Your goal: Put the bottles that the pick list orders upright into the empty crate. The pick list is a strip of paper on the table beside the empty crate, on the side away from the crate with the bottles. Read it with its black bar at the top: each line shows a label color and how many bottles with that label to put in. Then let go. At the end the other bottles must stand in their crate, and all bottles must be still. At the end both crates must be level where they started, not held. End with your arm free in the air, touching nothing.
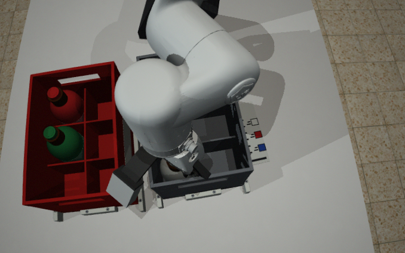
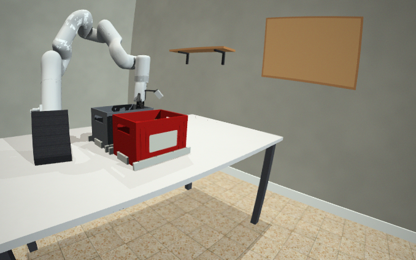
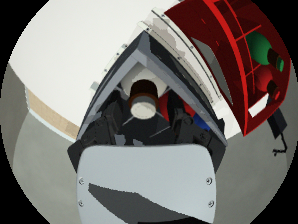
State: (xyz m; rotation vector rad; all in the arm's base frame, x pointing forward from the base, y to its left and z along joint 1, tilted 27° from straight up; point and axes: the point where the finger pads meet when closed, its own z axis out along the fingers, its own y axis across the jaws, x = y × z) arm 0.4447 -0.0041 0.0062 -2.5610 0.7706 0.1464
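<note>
My hand is 7 cm above the white-label bottle. The rest, counted from my hand: grey crate 9 cm behind, 7 cm below, 2 cm to the left; pick list 16 cm to the left, 15 cm below, 11 cm behind; blue bottle 17 cm behind, 7 cm below, 4 cm to the right.
</note>
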